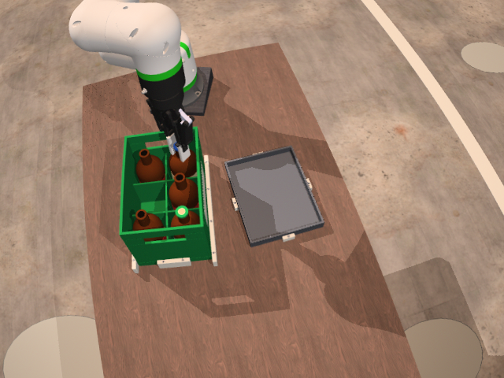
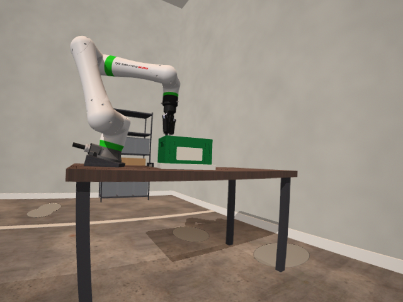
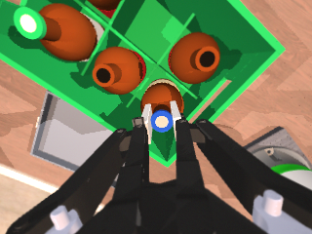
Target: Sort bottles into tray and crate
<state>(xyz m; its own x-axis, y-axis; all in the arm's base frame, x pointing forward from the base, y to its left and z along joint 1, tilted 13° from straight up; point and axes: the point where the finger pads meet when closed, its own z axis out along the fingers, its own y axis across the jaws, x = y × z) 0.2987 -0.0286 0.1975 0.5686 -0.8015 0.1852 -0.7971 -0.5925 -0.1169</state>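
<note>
The green crate lies 80 mm below my hand, 80 mm ahead of it and 60 mm to the right of it. From my hand the other things lie so: grey tray: 200 mm to the left, 160 mm below, 100 mm ahead; then capped brown bottle: 170 mm ahead, 80 mm below, 30 mm to the right.
</note>
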